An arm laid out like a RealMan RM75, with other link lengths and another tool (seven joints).
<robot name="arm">
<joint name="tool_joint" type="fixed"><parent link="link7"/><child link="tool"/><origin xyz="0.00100 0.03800 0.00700" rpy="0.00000 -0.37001 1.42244"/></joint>
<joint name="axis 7" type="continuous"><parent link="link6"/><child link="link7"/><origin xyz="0.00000 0.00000 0.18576"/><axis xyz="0 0 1"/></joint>
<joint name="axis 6" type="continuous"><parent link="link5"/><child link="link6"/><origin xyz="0.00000 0.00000 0.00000"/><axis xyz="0 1 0"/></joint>
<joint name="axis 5" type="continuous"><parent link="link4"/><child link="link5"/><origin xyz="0.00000 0.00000 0.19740"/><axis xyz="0 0 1"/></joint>
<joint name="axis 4" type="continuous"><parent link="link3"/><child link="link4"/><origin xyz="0.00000 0.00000 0.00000"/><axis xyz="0 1 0"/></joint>
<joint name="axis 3" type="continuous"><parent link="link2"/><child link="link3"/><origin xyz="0.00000 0.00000 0.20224"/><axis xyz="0 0 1"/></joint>
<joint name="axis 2" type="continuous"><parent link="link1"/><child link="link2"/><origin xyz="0.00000 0.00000 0.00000"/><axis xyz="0 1 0"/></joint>
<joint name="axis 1" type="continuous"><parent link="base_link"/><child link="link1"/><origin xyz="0.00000 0.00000 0.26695"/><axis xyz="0 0 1"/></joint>
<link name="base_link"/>
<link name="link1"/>
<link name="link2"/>
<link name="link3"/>
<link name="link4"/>
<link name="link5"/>
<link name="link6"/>
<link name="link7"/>
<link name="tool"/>
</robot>
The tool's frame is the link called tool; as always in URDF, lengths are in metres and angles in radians. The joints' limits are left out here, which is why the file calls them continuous.
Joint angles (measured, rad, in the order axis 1, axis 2, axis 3, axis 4, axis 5, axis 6, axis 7), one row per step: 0.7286 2.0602 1.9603 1.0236 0.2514 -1.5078 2.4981; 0.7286 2.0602 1.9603 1.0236 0.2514 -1.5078 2.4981; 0.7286 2.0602 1.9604 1.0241 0.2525 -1.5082 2.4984; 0.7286 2.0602 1.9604 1.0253 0.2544 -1.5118 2.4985; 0.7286 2.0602 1.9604 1.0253 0.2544 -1.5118 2.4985; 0.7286 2.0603 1.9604 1.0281 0.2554 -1.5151 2.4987; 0.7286 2.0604 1.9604 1.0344 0.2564 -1.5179 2.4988; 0.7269 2.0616 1.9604 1.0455 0.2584 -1.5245 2.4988; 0.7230 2.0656 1.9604 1.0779 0.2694 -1.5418 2.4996; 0.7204 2.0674 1.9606 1.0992 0.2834 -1.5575 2.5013; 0.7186 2.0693 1.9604 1.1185 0.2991 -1.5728 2.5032; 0.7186 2.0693 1.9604 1.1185 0.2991 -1.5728 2.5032
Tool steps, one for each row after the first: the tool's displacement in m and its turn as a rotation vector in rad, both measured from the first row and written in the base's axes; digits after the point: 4 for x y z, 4 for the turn. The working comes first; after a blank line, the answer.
Tool pose at each row, in the base's axes (x y z in m, rotation vector in rad; the steps are taken from these numbers as rounded here): 0.2225 0.3183 0.0128 -0.9760 1.8766 -0.0052; 0.2225 0.3183 0.0128 -0.9760 1.8766 -0.0052; 0.2222 0.3183 0.0128 -0.9760 1.8777 -0.0045; 0.2217 0.3178 0.0127 -0.9765 1.8804 -0.0065; 0.2217 0.3178 0.0127 -0.9765 1.8804 -0.0065; 0.2211 0.3176 0.0129 -0.9774 1.8815 -0.0068; 0.2199 0.3181 0.0135 -0.9797 1.8806 -0.0030; 0.2181 0.3180 0.0141 -0.9829 1.8814 0.0007; 0.2115 0.3181 0.0153 -0.9945 1.8878 0.0163; 0.2063 0.3174 0.0157 -1.0023 1.8994 0.0252; 0.2008 0.3164 0.0157 -1.0112 1.9127 0.0332; 0.2008 0.3164 0.0157 -1.0112 1.9127 0.0332

0.0000 0.0000 0.0000 0.0000 0.0000 0.0000; -0.0003 0.0000 0.0000 0.0002 0.0012 -0.0001; -0.0008 -0.0005 -0.0001 -0.0020 0.0030 -0.0015; -0.0008 -0.0005 -0.0001 -0.0020 0.0030 -0.0015; -0.0014 -0.0007 0.0001 -0.0029 0.0041 -0.0014; -0.0026 -0.0002 0.0007 -0.0015 0.0051 0.0019; -0.0044 -0.0003 0.0013 -0.0011 0.0078 0.0052; -0.0110 -0.0002 0.0025 0.0011 0.0215 0.0167; -0.0162 -0.0009 0.0029 -0.0003 0.0365 0.0213; -0.0217 -0.0019 0.0029 -0.0032 0.0529 0.0257; -0.0217 -0.0019 0.0029 -0.0032 0.0529 0.0257
